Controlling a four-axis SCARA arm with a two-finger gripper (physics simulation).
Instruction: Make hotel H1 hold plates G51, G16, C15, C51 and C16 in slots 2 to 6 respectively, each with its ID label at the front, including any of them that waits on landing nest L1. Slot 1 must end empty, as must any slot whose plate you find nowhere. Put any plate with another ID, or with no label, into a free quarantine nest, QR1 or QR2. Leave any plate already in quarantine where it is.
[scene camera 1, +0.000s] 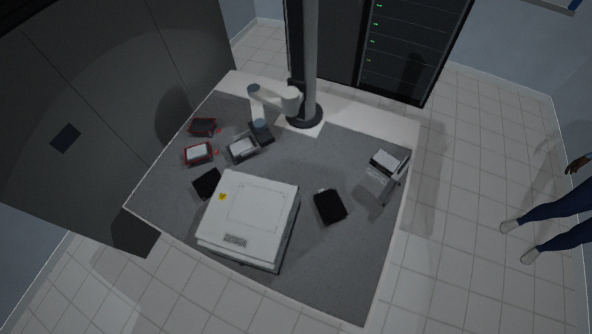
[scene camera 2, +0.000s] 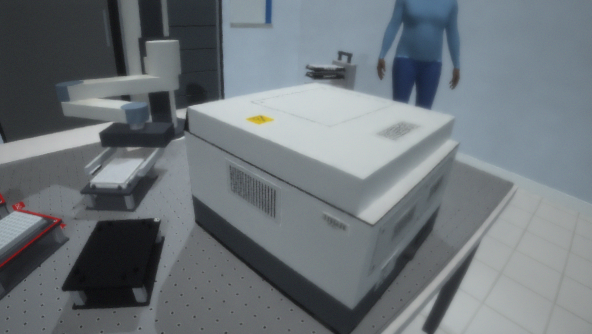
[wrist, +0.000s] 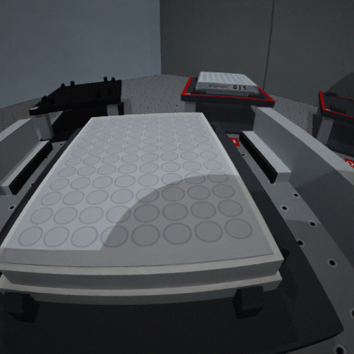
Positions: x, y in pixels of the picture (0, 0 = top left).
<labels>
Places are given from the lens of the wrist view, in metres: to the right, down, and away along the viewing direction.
plate labelled G13 (wrist: 212, 82): 0.05, -0.12, 0.27
landing nest L1 (wrist: 80, 95): -0.14, -0.12, 0.28
dark regrip nest RG (wrist: 298, 308): 0.04, 0.04, 0.05
The marked spots on the landing nest L1 and the plate labelled G13 are 0.19 m apart.
</labels>
